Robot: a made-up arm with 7 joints. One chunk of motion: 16 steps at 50 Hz.
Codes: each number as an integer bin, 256 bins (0 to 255) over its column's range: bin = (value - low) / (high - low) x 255, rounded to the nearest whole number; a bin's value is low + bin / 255 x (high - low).
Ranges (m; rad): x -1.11..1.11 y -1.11..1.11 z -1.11..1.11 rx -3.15..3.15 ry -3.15..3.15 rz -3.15..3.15
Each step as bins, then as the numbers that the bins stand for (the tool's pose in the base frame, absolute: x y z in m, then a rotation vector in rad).
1 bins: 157 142 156 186 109 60
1 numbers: 0.2568 0.1262 0.2481 1.4453 -0.4571 -1.6676
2 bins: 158 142 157 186 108 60
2 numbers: 0.2655 0.1262 0.2568 1.4453 -0.4818 -1.6676
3 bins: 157 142 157 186 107 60
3 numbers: 0.2568 0.1262 0.2568 1.4453 -0.5065 -1.6676
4 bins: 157 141 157 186 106 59
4 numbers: 0.2568 0.1175 0.2568 1.4453 -0.5312 -1.6924
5 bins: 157 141 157 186 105 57
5 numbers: 0.2568 0.1175 0.2568 1.4453 -0.5559 -1.7418
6 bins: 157 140 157 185 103 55
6 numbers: 0.2568 0.1088 0.2568 1.4206 -0.6053 -1.7912
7 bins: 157 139 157 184 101 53
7 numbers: 0.2568 0.1001 0.2568 1.3959 -0.6547 -1.8406
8 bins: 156 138 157 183 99 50
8 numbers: 0.2481 0.0914 0.2568 1.3712 -0.7041 -1.9147
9 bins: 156 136 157 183 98 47
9 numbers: 0.2481 0.0740 0.2568 1.3712 -0.7288 -1.9888
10 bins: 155 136 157 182 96 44
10 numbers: 0.2394 0.0740 0.2568 1.3465 -0.7782 -2.0629
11 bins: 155 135 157 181 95 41
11 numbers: 0.2394 0.0653 0.2568 1.3218 -0.8029 -2.1371
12 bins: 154 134 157 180 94 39
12 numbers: 0.2307 0.0566 0.2568 1.2971 -0.8276 -2.1865
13 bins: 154 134 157 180 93 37
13 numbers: 0.2307 0.0566 0.2568 1.2971 -0.8524 -2.2359
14 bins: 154 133 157 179 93 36
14 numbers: 0.2307 0.0479 0.2568 1.2724 -0.8524 -2.2606
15 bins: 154 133 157 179 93 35
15 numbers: 0.2307 0.0479 0.2568 1.2724 -0.8524 -2.2853
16 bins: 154 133 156 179 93 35
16 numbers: 0.2307 0.0479 0.2481 1.2724 -0.8524 -2.2853
